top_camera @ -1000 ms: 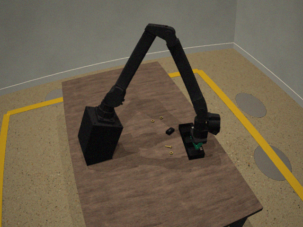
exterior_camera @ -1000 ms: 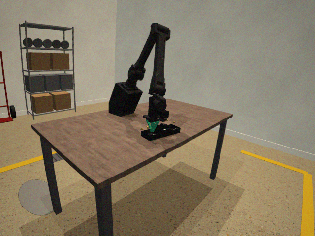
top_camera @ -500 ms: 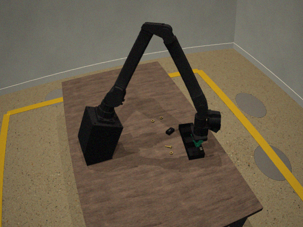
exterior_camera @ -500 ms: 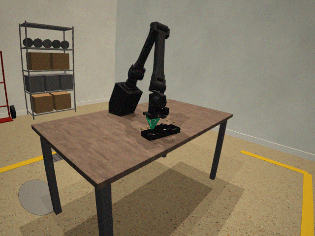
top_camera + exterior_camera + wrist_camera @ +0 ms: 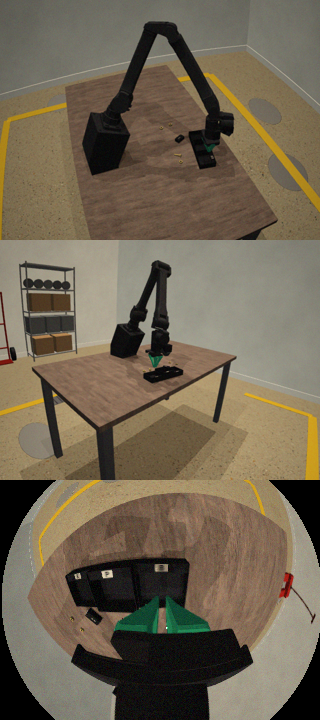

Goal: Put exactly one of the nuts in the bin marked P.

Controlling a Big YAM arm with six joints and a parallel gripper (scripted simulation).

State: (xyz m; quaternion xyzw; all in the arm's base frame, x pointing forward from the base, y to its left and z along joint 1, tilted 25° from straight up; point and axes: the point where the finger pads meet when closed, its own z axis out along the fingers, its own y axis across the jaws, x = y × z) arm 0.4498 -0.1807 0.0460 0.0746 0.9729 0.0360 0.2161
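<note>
Right now my hand is 90 mm to the right of the bin and 60 mm above it. The rest, counted from my hand: brass bolt (120 mm behind, 90 mm to the left, 80 mm below); small black block (70 mm behind, 210 mm to the left, 80 mm below).
</note>
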